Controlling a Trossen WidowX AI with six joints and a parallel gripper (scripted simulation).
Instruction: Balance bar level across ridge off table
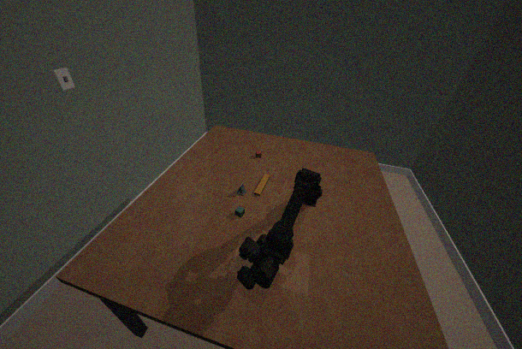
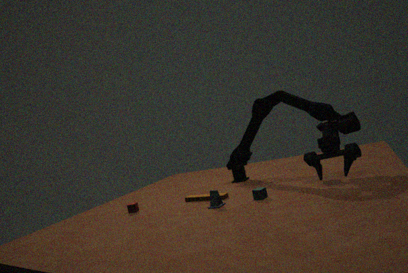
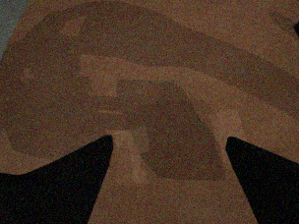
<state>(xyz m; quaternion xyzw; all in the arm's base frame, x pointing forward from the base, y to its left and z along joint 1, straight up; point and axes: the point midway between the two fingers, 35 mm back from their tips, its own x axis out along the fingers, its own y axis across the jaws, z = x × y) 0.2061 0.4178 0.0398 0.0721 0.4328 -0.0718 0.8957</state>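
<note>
Right now the green cube is 23 cm to the right of my gripper tip and 10 cm ahead of it. The rest, counted from my gripper tip: red cube: 73 cm to the right, 14 cm ahead; then yellow bar: 45 cm to the right, 4 cm ahead.
</note>
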